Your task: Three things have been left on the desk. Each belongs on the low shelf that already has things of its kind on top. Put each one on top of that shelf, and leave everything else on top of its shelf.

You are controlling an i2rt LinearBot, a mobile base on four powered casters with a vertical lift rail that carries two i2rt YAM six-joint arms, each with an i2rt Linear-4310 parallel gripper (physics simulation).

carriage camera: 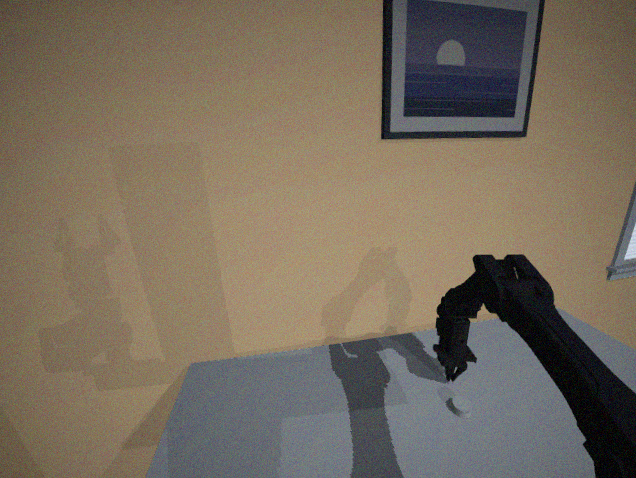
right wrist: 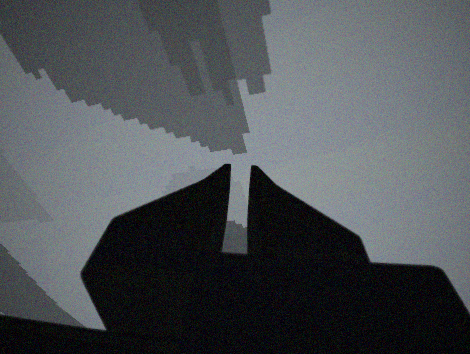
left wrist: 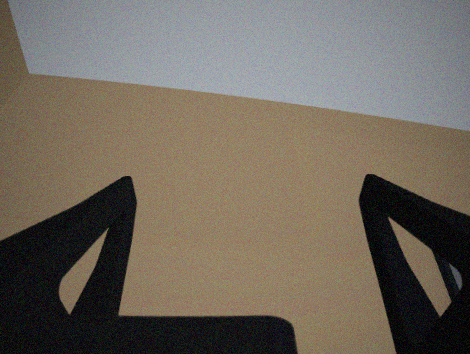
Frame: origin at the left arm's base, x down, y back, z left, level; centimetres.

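Seen in the pictures: left gripper, between the fingertips: [left wrist: 249,188]; right gripper, between the fingertips: [carriage camera: 449,380] [right wrist: 240,176].
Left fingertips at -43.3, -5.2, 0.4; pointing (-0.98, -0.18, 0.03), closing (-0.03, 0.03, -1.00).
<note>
A point is followed by its place in that frame, as x, y, z.
A small pale round thing [carriage camera: 459,406] @[22.9, -36.8, -70.5] lies on the grey desk top [carriage camera: 231,411] @[25.3, -45.1, -9.2] in the carriage view. My right gripper [carriage camera: 450,379] @[23.7, -46.0, -73.2] [right wrist: 240,176] @[23.7, -46.0, -73.2] is shut with nothing between its fingers; in the carriage view its tips are just behind the round thing, close above the desk. In the right wrist view the round thing does not show; part of its shadow shows between the fingers. My left gripper [left wrist: 249,188] @[-43.3, -5.2, 0.4] is open and empty, with the tan wall and a pale grey surface beyond it. The low shelves and the other two things do not show in these views.
The tan wall [carriage camera: 282,205] @[-26.7, -73.0, -26.8] rises behind the desk, with a framed sunset picture [carriage camera: 460,125] @[-49.4, -76.5, -86.6] on it. Part of a window frame [carriage camera: 619,271] @[15.2, -83.6, -183.0] shows at the right edge. Dark arm shadows fall across the desk and wall.
</note>
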